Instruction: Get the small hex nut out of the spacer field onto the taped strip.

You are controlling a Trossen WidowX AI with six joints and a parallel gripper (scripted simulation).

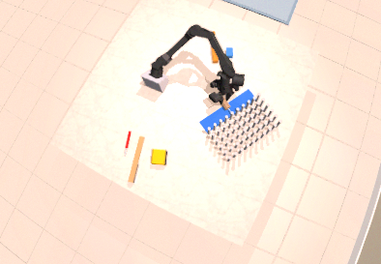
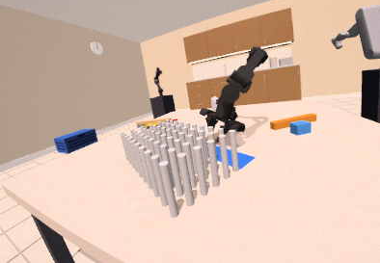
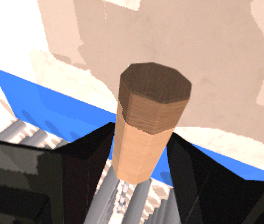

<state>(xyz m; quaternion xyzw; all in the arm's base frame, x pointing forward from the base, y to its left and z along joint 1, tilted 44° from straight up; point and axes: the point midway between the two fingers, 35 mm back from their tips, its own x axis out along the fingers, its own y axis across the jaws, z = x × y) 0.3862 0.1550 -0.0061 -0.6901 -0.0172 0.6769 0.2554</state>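
Now: gripper tip 5 cm short of the blue taped strip, 2 cm to the left of it and 2 cm above it. From my gripper tip the other things lie so: orange bar 25 cm behind, 29 cm to the left; then blue block 14 cm behind, 30 cm to the left; then yellow block 13 cm behind, 47 cm to the right.
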